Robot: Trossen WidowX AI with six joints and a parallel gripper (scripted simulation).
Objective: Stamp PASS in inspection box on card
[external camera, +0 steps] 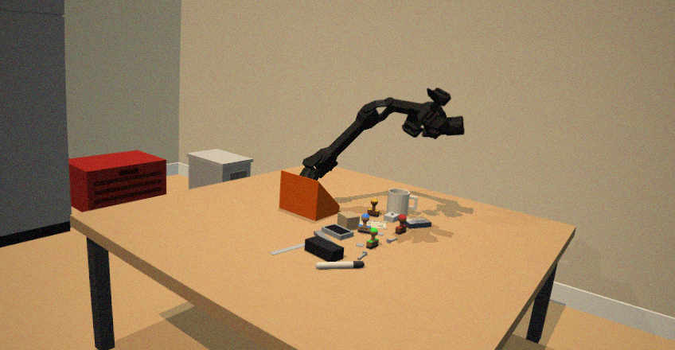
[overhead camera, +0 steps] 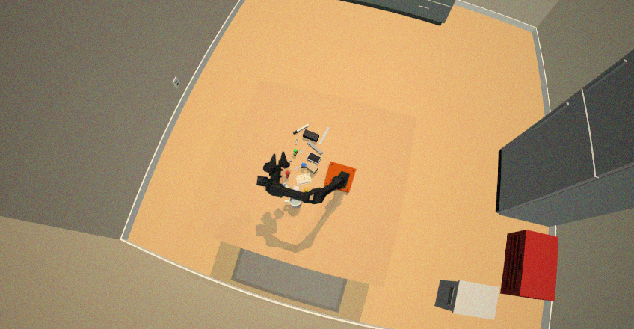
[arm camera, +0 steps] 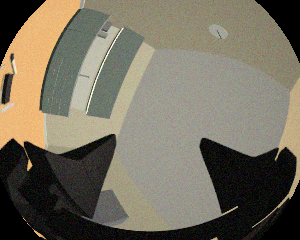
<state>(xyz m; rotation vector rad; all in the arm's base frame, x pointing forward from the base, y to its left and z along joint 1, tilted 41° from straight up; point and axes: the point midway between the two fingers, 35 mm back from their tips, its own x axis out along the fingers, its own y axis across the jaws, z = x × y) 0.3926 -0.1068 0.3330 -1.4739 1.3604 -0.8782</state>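
Right now my gripper tip is 18 cm to the left of the green-knobbed stamp and 44 cm above it. Also, from my gripper tip: blue-knobbed stamp 9 cm behind, 11 cm to the right, 43 cm below; then white mug 12 cm behind, 16 cm to the left, 42 cm below; then red-knobbed stamp 1 cm behind, 1 cm to the right, 43 cm below.
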